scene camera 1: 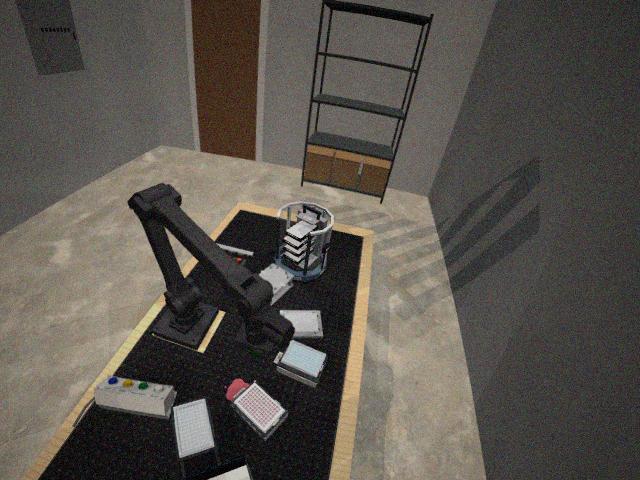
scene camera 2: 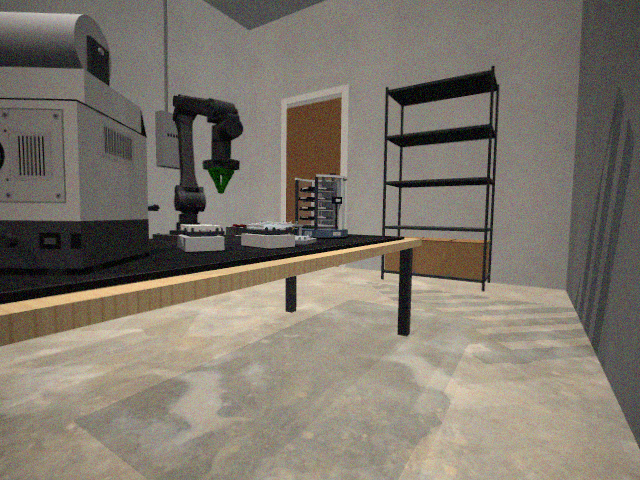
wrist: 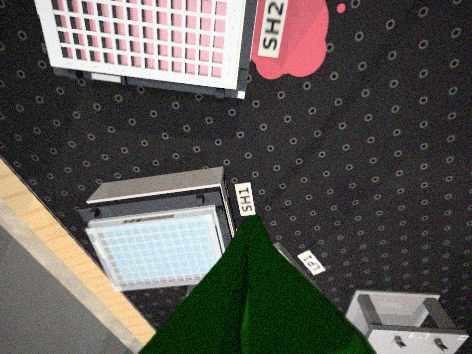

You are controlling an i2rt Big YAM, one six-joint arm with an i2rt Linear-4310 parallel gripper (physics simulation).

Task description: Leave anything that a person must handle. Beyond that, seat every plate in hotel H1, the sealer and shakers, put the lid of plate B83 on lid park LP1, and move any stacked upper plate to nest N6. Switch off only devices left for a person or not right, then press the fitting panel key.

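Frame: origin at the arm's base, x down, y right, z back, level; metres.
Seen in the pictures: gripper, fingertip midpoint: (scene camera 1: 258,355) (scene camera 2: 220,193) (wrist: 254,225); arm's base at its link origin: (scene camera 1: 187,318).
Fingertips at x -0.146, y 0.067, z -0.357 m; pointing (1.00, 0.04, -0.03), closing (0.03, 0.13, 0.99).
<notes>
Offsets run from my fingertips to a thing's top centre. "*": to the spot under its first point.
My gripper (scene camera 2: 221,190) (wrist: 254,225) is shut and empty, pointing down high above the table; in the wrist view its tip overlaps the area beside the SH1 label. A pale blue plate @(dy -0.103, dx +0.087, dz -0.108 m) (scene camera 1: 302,357) (wrist: 160,250) with a clear cover lies on shaker SH1; its exact seating is unclear. A pink-welled plate @(dy +0.099, dx +0.096, dz -0.054 m) (scene camera 1: 260,407) (wrist: 145,35) lies on shaker SH2, with a pink spill @(dy +0.049, dx +0.164, dz +0.055 m) (scene camera 1: 237,388) (wrist: 307,47) by its label. Lid park LP1 @(* dy -0.269, dx +0.140, dz -0.056 m) (scene camera 1: 307,322) is largely hidden in the wrist view. Hotel (scene camera 1: 299,242) (scene camera 2: 325,206) holds several plates. A key panel @(dy +0.247, dx +0.081, dz +0.298 m) (scene camera 1: 134,400) has blue, yellow, green and white keys.
A grey stand (scene camera 1: 276,279) (wrist: 400,320) is between LP1 and the hotel. A switch box @(* dy -0.423, dx +0.117, dz +0.356 m) (scene camera 1: 238,258) is partly behind the arm. A white plate @(dy +0.241, dx +0.031, dz +0.060 m) (scene camera 1: 193,427) lies at the near end. A large grey machine @(dy +0.422, dx -0.291, dz -0.130 m) (scene camera 2: 41,155) stands at the left in scene camera 2.
</notes>
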